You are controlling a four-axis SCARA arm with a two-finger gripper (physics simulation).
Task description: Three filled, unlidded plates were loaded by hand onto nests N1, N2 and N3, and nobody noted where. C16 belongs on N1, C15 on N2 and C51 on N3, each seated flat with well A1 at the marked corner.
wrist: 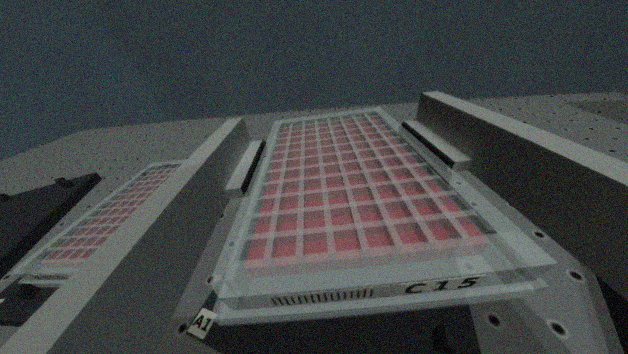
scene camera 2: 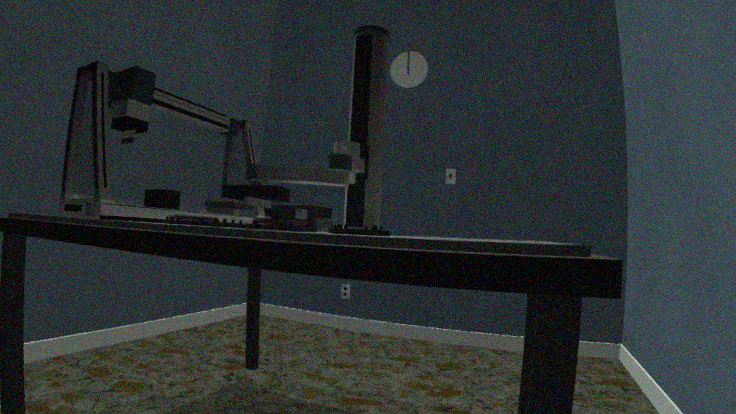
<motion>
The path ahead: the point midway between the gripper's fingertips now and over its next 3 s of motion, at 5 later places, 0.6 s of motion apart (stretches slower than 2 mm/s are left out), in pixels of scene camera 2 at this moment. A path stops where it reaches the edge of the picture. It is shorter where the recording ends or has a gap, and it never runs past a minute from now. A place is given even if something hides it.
The gripper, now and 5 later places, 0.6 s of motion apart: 227, 199; 225, 199; 224, 199; 223, 205; 222, 214; 223, 198
</motion>
